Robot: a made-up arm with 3 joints.
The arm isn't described. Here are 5 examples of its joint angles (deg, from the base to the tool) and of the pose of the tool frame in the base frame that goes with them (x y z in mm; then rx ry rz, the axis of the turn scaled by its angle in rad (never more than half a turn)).
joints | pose
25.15 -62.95 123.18 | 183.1 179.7 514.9 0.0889 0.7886 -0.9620
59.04 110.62 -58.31 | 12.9 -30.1 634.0 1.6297 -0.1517 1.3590
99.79 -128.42 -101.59 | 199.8 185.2 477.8 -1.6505 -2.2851 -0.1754
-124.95 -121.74 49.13 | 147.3 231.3 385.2 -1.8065 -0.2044 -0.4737
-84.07 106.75 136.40 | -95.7 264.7 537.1 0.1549 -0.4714 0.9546
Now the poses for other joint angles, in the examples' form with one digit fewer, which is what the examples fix.
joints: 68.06 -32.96 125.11
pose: 95 221 439 -0.955 0.802 -0.410
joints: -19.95 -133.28 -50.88
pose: 175 80 429 -2.214 -0.623 -1.318
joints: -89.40 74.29 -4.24
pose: -2 359 541 -0.401 1.986 0.968
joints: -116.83 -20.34 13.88
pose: 186 163 623 1.794 1.294 1.995
